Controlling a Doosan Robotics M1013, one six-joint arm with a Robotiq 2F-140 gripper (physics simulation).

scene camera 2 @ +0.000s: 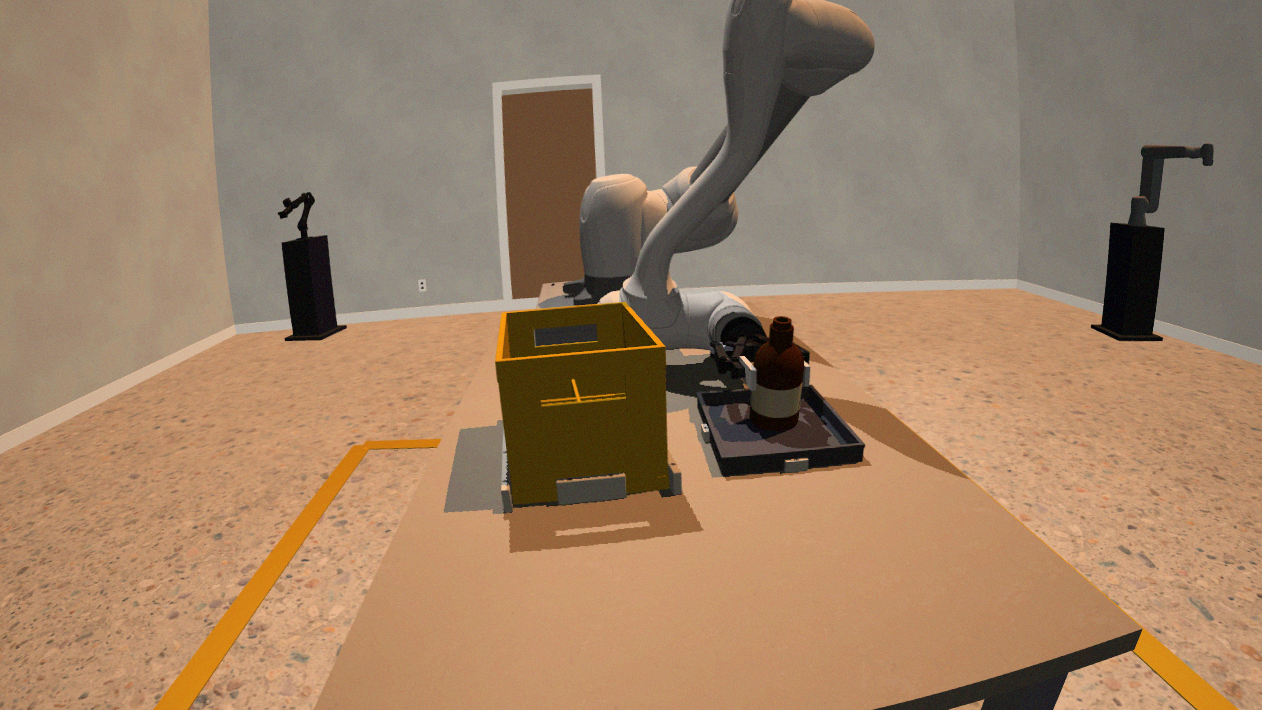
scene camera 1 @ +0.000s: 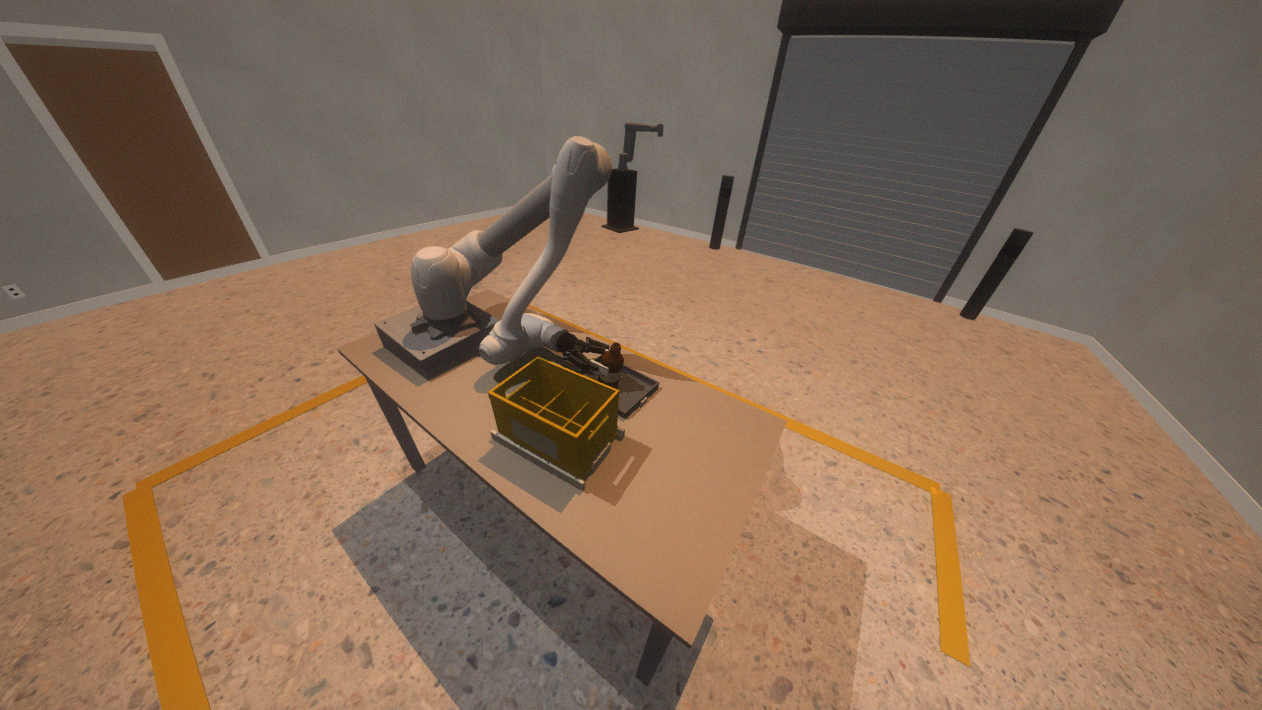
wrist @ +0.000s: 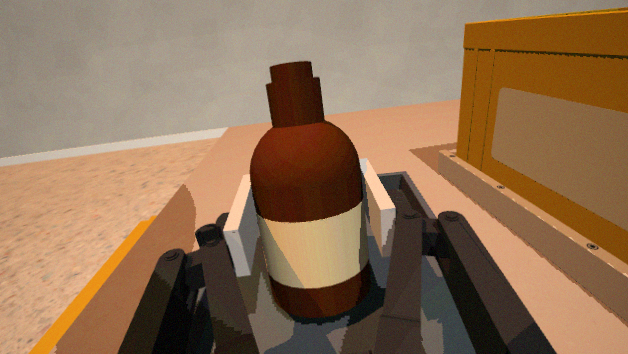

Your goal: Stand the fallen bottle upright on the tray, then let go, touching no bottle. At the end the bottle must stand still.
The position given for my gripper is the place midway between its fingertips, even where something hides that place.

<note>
In view: my gripper (scene camera 2: 781, 378) and a brown bottle (scene camera 2: 775, 405).
The brown bottle is seen too in scene camera 1 (scene camera 1: 613, 359) and in the wrist view (wrist: 305, 172). My gripper is seen too in scene camera 1 (scene camera 1: 615, 366) and in the wrist view (wrist: 307, 185).
</note>
